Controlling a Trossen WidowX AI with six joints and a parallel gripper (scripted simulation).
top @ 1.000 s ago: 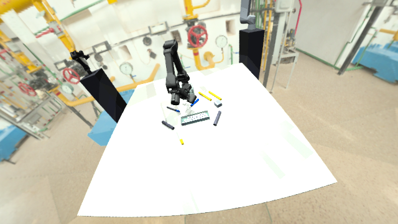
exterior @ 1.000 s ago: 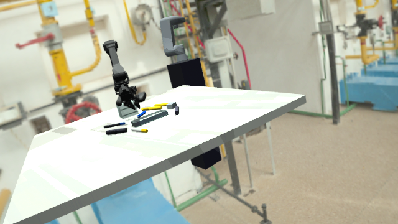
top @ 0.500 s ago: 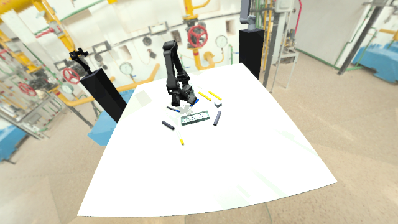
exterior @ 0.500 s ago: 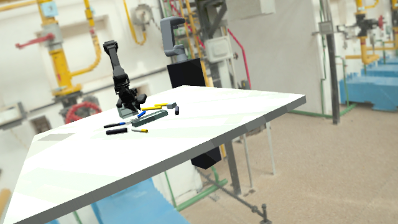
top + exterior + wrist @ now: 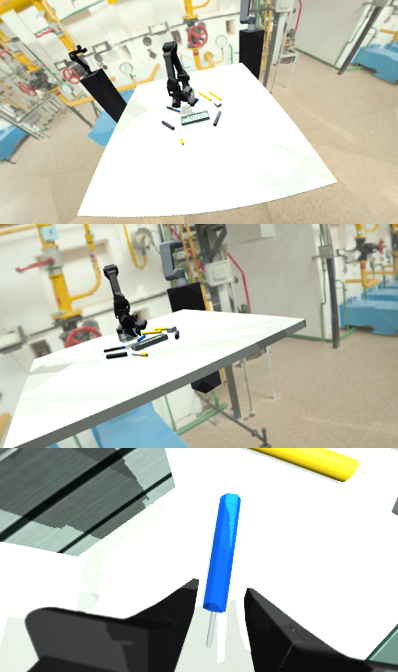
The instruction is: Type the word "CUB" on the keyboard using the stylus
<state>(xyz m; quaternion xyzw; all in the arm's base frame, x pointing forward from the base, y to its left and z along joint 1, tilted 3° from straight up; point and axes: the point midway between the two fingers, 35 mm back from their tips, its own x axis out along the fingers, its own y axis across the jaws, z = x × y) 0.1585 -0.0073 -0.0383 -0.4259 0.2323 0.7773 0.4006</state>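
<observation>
Right now the blue stylus is 2 cm below my gripper tip. From my gripper tip the other things lie so: grey block 9 cm ahead, 18 cm to the left, 1 cm below; yellow-tipped pin 28 cm ahead, 14 cm to the right, 2 cm below.
</observation>
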